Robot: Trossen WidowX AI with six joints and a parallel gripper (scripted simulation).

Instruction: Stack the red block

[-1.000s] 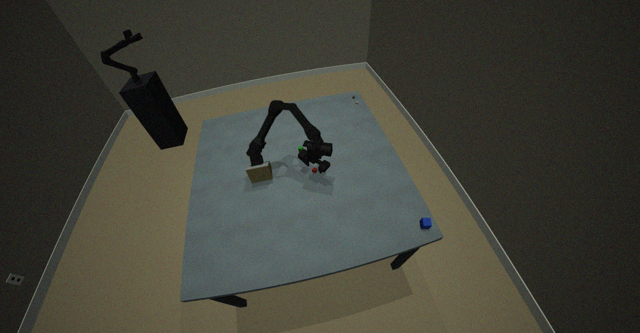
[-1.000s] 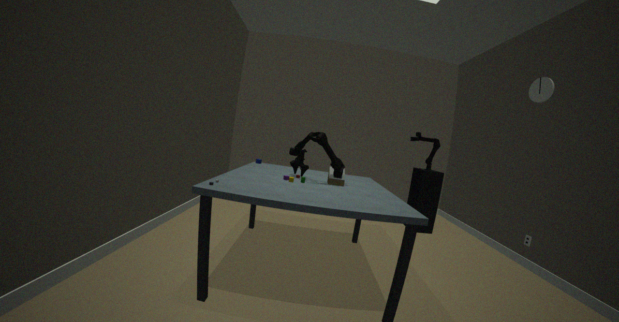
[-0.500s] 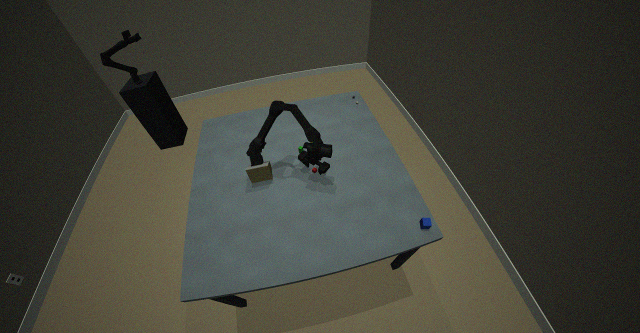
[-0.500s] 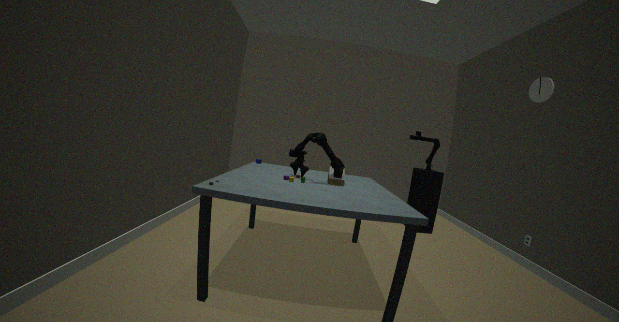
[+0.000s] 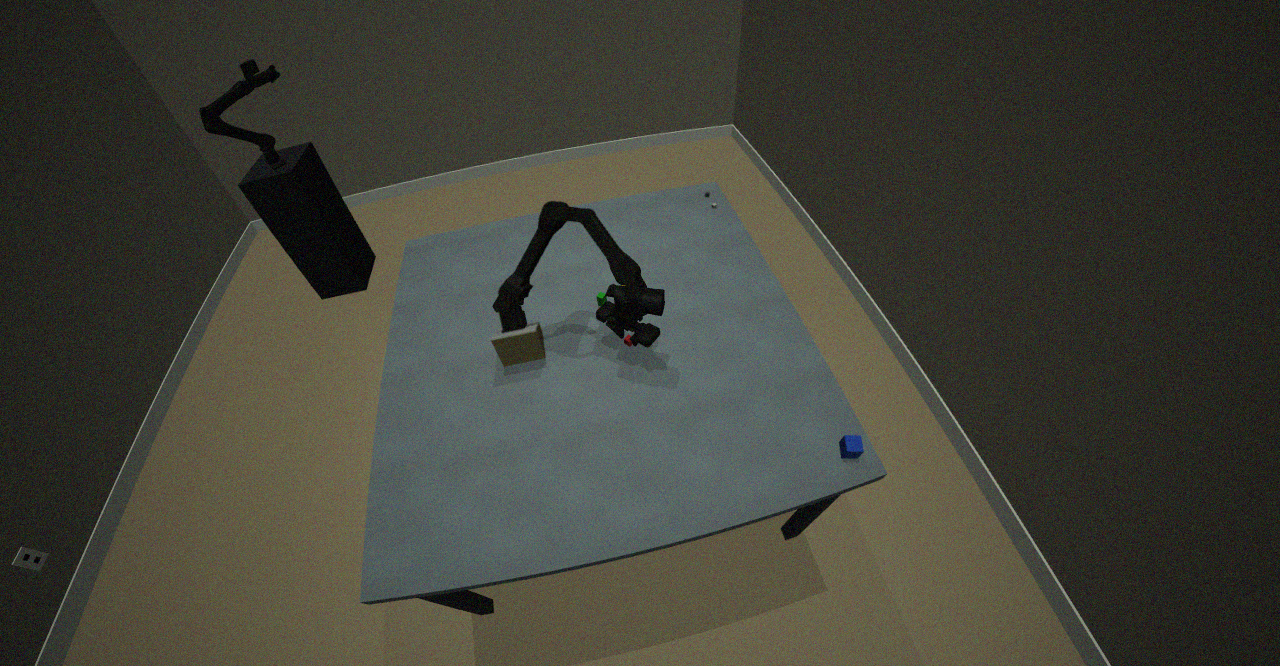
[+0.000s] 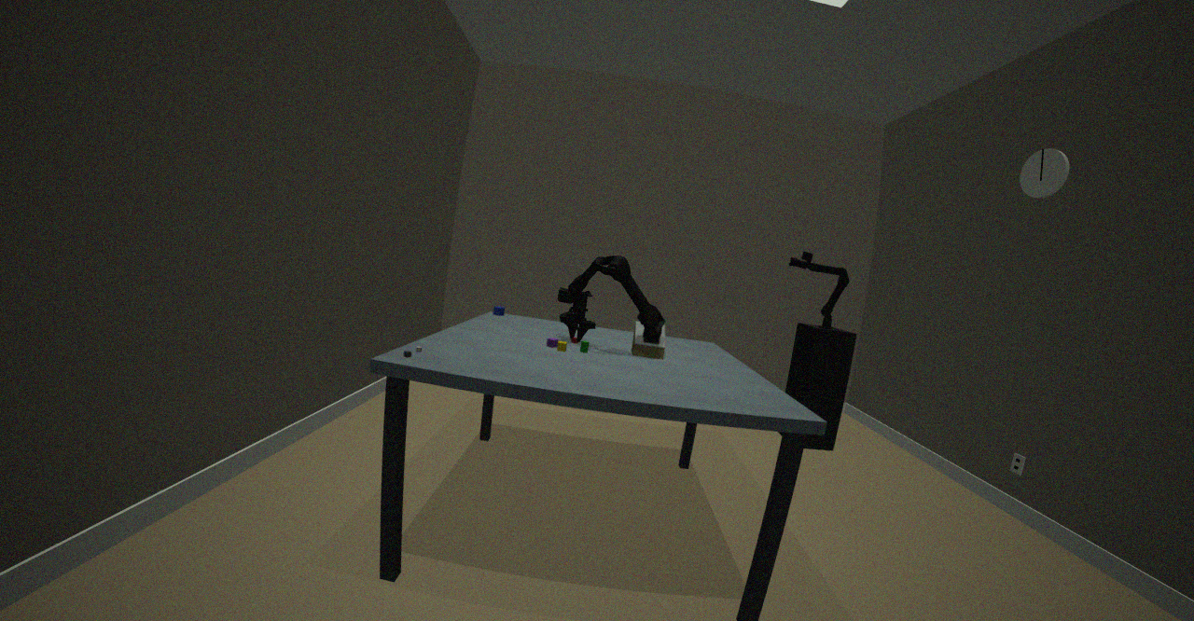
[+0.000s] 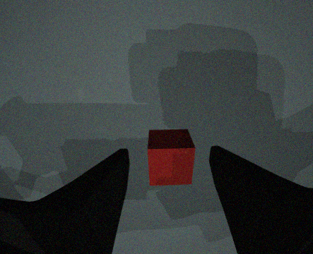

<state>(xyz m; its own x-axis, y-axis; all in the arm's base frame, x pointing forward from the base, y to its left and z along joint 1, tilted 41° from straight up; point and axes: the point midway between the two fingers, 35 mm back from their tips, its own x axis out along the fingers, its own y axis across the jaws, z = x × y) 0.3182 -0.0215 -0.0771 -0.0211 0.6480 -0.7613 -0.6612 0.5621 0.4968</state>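
My gripper tip is 200 mm to the right of the yellow block, 30 mm short of it and 10 mm below it. Also, from my gripper tip: blue block (480 mm to the right, 470 mm ahead, 10 mm above); red block (right at my gripper tip); purple block (160 mm to the left, 80 mm ahead, 10 mm above).
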